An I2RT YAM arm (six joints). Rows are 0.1 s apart.
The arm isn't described. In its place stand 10 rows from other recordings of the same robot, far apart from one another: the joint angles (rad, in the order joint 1, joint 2, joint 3, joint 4, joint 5, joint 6), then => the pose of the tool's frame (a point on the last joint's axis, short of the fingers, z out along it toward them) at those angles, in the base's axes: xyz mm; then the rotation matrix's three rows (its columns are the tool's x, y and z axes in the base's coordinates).
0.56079, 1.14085, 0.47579, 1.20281, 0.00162, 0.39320 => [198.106 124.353 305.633], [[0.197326 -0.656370 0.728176], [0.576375 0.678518 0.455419], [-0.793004 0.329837 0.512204]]
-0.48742, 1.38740, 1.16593, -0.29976, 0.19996, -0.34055 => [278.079 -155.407 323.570], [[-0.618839 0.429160 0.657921], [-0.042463 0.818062 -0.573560], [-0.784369 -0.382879 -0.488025]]
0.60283, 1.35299, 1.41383, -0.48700, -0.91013, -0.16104 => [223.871 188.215 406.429], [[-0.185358 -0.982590 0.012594], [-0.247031 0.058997 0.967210], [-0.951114 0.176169 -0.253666]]
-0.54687, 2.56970, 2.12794, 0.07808, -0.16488, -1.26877 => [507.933 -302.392 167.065], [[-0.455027 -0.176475 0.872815], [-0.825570 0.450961 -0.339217], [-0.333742 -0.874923 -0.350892]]
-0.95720, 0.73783, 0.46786, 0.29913, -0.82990, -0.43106 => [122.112 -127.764 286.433], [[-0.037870 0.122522 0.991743], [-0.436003 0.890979 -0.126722], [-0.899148 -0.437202 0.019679]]
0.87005, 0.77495, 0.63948, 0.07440, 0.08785, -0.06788 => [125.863 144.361 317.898], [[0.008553 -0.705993 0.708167], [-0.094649 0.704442 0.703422], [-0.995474 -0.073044 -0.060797]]
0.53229, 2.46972, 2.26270, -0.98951, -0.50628, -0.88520 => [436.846 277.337 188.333], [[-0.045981 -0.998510 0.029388], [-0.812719 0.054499 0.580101], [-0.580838 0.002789 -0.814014]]
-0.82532, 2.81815, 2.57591, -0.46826, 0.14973, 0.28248 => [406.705 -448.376 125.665], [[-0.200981 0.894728 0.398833], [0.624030 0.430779 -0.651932], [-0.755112 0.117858 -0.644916]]
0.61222, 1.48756, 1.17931, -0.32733, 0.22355, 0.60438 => [280.484 187.320 294.891], [[-0.635237 -0.064909 0.769584], [0.231007 0.934874 0.269530], [-0.736959 0.348995 -0.578872]]
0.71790, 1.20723, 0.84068, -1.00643, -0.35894, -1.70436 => [140.484 139.297 223.214], [[0.760276 -0.642983 -0.092485], [-0.568009 -0.727092 0.385620], [-0.315193 -0.240645 -0.918011]]
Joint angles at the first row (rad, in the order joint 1, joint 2, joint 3, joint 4, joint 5, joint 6):
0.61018 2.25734 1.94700 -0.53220 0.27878 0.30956
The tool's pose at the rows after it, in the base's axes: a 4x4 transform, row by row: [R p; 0 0 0 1], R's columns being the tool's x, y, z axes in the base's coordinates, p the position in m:
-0.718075 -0.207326 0.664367 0.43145; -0.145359 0.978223 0.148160 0.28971; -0.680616 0.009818 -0.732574 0.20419; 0 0 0 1
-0.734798 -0.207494 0.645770 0.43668; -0.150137 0.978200 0.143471 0.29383; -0.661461 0.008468 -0.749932 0.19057; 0 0 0 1
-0.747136 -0.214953 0.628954 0.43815; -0.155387 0.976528 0.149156 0.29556; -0.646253 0.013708 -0.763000 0.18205; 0 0 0 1
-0.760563 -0.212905 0.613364 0.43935; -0.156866 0.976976 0.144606 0.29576; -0.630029 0.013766 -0.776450 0.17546; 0 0 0 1
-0.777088 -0.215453 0.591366 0.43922; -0.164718 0.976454 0.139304 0.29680; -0.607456 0.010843 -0.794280 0.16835; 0 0 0 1
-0.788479 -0.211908 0.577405 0.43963; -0.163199 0.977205 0.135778 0.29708; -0.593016 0.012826 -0.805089 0.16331; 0 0 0 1
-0.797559 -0.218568 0.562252 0.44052; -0.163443 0.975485 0.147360 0.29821; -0.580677 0.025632 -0.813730 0.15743; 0 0 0 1
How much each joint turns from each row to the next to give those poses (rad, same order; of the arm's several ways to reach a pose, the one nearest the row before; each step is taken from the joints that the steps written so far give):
-0.00114 0.05192 0.03339 0.00027 -0.01726 -0.00294
0.00029 0.04738 0.03489 -0.01330 -0.00684 0.00577
0.00013 0.02115 0.00806 -0.00386 -0.01465 0.00189
-0.00139 0.01705 0.00948 -0.01315 -0.00618 0.00544
0.00125 0.01780 0.01081 -0.02152 -0.00772 0.00363
-0.00037 0.01276 0.00722 -0.01207 -0.00543 0.00770
-0.00044 0.01454 0.00552 -0.00078 -0.01883 0.00365

